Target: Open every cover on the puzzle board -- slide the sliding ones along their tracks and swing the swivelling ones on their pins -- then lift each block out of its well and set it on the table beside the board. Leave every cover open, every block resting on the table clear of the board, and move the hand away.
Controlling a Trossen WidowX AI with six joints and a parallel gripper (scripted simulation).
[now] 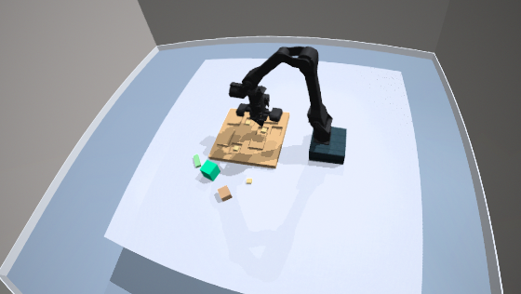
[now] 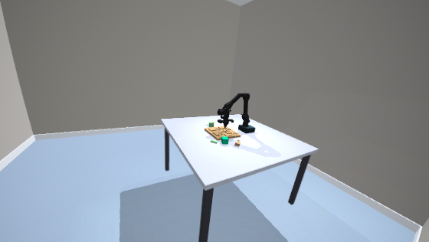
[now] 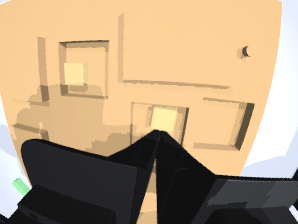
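Right now my gripper tip is 6 cm short of the tan puzzle board, 3 cm above it and 2 cm to the right of it. Also, from my gripper tip: tan cube: 33 cm to the left, 5 cm ahead, 3 cm below; light green bar: 24 cm ahead, 21 cm to the left, 4 cm below; green cube: 25 cm to the left, 15 cm ahead, 2 cm below.
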